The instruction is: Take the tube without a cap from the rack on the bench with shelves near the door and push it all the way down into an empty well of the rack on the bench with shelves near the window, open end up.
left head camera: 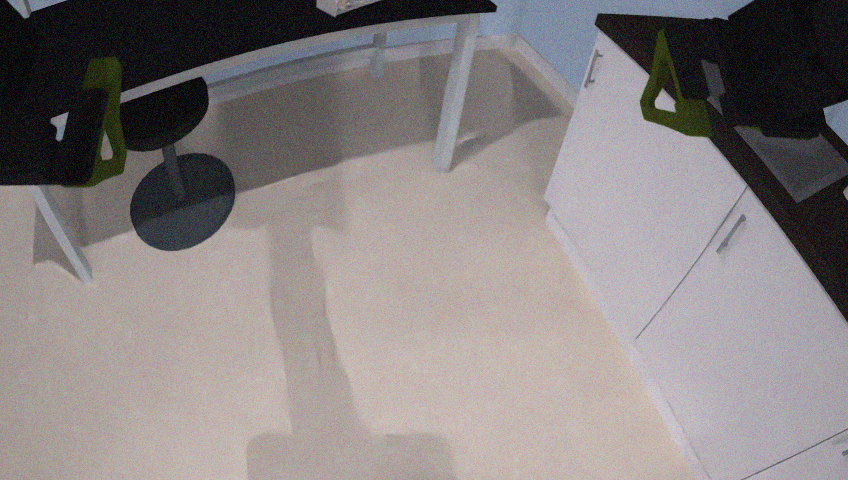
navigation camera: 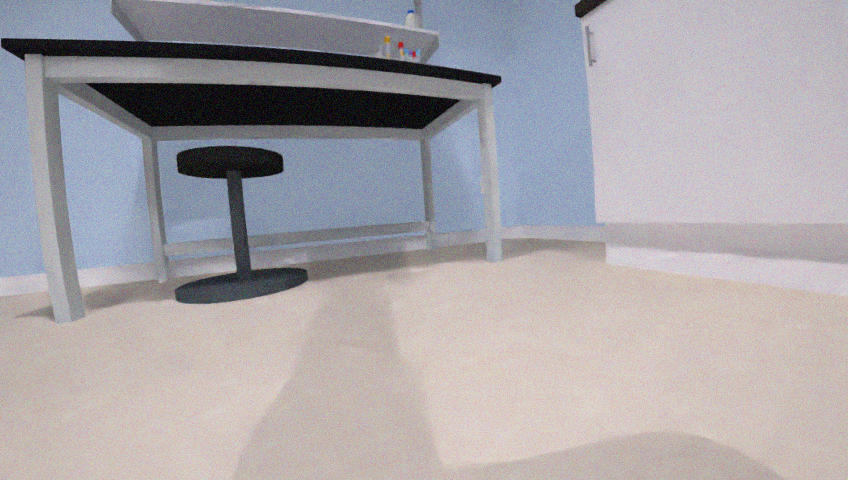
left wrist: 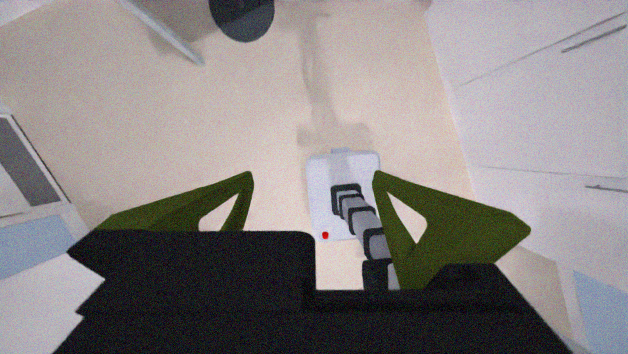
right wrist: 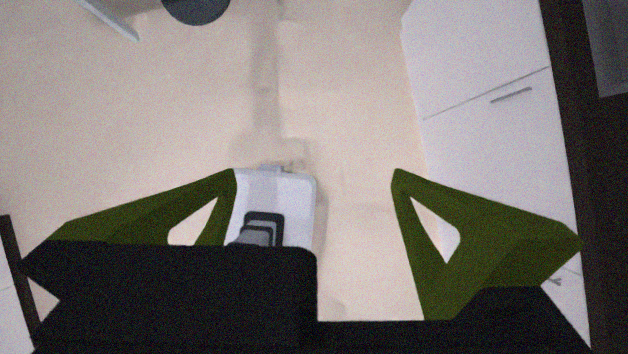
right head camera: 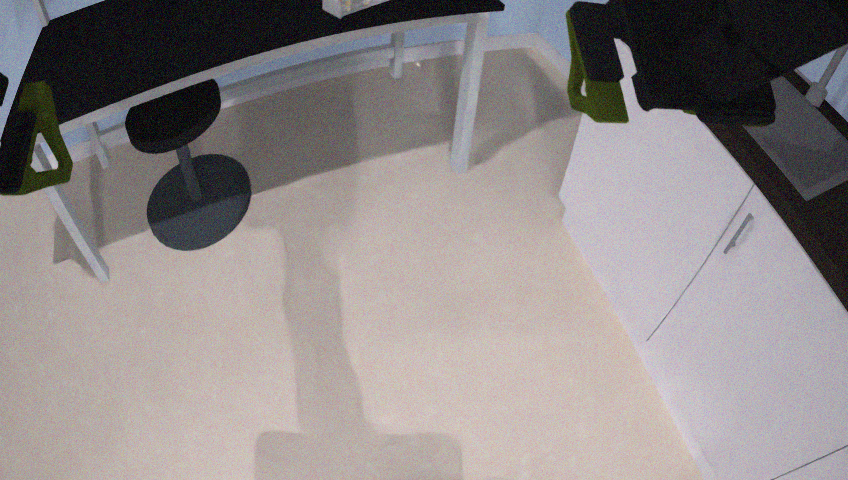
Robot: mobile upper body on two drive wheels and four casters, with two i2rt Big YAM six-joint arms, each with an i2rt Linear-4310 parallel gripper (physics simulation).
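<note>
A black-topped bench with a shelf above it stands ahead. Part of a pale rack shows on its far right part at the top edge of both head views. In the navigation view, small tubes with yellow and red caps stand there; a tube without a cap cannot be made out. The window and door do not show, so I cannot tell which bench this is. My left gripper and right gripper are open and empty, held over the floor away from the rack.
A black stool stands at the bench's front, left of the rack. White cabinets with a dark counter line the right side, below my right arm. A white bottle stands near the shelf's right end.
</note>
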